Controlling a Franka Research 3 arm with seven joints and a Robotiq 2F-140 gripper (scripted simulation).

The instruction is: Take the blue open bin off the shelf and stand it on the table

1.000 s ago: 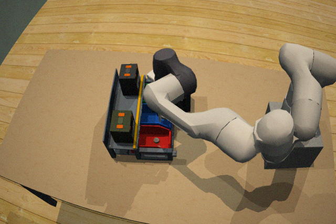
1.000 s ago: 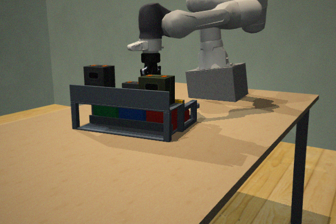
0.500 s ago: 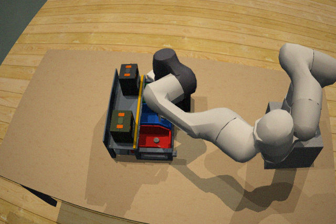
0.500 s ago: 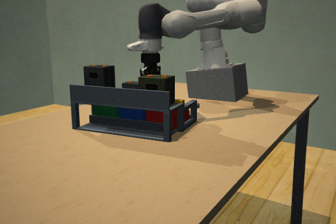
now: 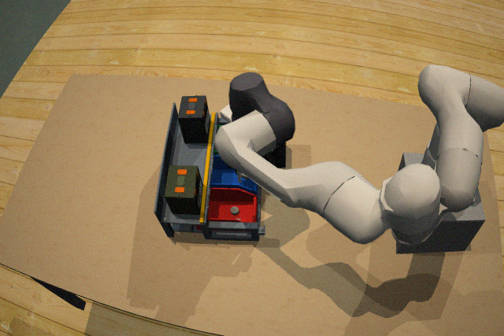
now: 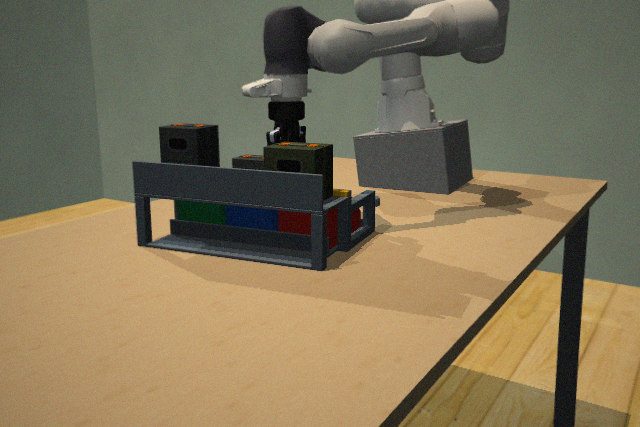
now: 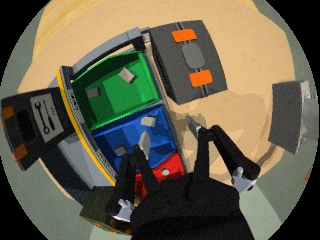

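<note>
Now: hand 8 cm short of the blue open bin and 2 cm above it. Also, from my hand: yellow bar: 13 cm ahead, 5 cm above, 1 cm to the left; then red bin: 12 cm to the left, 7 cm ahead, 2 cm below; then green bin: 11 cm to the right, 9 cm ahead, 2 cm below.
</note>
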